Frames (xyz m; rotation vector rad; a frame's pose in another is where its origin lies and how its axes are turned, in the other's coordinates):
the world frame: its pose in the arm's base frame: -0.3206 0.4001 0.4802 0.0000 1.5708 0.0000
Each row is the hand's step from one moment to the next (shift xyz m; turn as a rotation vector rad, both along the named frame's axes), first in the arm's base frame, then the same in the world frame.
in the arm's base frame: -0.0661 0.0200 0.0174 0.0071 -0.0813 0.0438
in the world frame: -0.0174 0.0200 -0.0661 -0.0438 -0.0813 0.0071
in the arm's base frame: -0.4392 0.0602 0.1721 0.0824 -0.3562 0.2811
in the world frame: -0.1721 0.0602 -0.4392 -0.2811 -0.3562 0.0824
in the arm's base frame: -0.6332 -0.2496 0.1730 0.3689 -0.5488 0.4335
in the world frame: -0.1730 -0.2496 -0.6332 -0.4335 -0.5488 0.3689
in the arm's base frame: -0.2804 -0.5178 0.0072 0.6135 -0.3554 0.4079
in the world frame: -0.0072 -0.5178 -0.2804 -0.4079 -0.3554 0.6135
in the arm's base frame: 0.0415 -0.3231 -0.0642 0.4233 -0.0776 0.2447
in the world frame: 0.0642 -0.3231 0.0415 -0.2447 -0.0776 0.4233
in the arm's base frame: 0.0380 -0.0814 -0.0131 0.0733 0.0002 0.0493
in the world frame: 0.0131 -0.0814 0.0380 -0.0493 0.0002 0.0733
